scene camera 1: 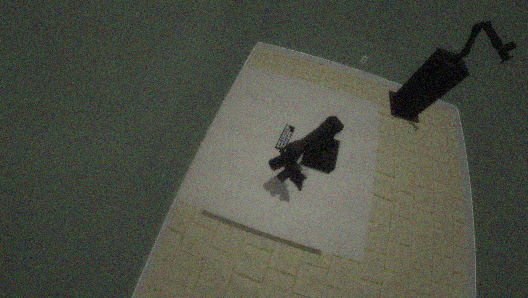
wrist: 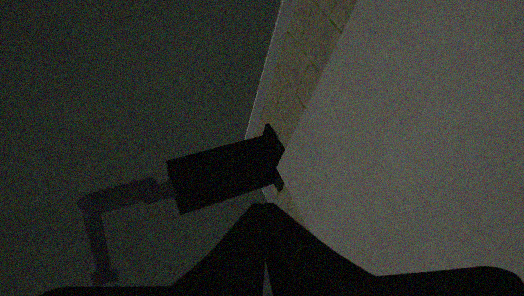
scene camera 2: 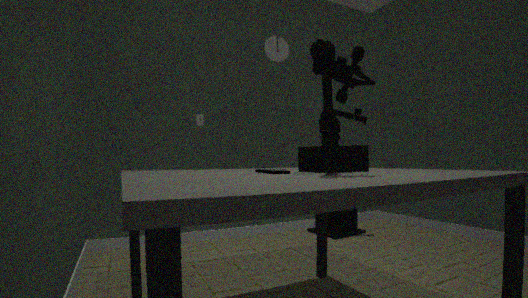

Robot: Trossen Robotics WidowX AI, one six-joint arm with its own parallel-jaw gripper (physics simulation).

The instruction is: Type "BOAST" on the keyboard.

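Where they show: gripper, fingertip midpoint: (scene camera 1: 300,190) (wrist: 262,213) (scene camera 2: 375,83); arm's base, link origin: (scene camera 1: 324,146) (scene camera 2: 329,146).
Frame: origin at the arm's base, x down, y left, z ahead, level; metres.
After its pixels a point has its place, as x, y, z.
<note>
The small dark keyboard (scene camera 1: 285,137) @(0.095, -0.044, 0.273) (scene camera 2: 272,171) @(0.101, 0.048, 0.330) lies flat on the white table (scene camera 1: 225,135) @(0.112, 0.047, 0.711) (scene camera 2: 190,187) @(0.111, 0.415, 0.752) (wrist: 425,125) @(0.111, 0.454, 0.023). In scene camera 1 the raised arm partly covers or borders its lower end; the letters are too small to read. The keyboard does not show in the wrist view. My gripper (scene camera 1: 301,188) @(-0.183, 0.381, 0.145) (scene camera 2: 373,82) @(-0.183, 0.381, 0.145) (wrist: 262,213) @(-0.183, 0.381, 0.145) is shut and empty, its fingertips together. It is high above the table, to the lower right of the keyboard in scene camera 1 and well apart from it. In the wrist view the fingers point towards the table's edge and the wall.
The arm's dark base block (scene camera 1: 325,157) @(0.001, 0.080, -0.016) (scene camera 2: 333,159) @(0.059, 0.131, 0.100) stands on the table beside the keyboard. A tall dark pedestal (scene camera 1: 430,82) (wrist: 225,172) with another arm on top stands on the floor beyond the table. A round clock (scene camera 2: 276,49) hangs on the wall.
</note>
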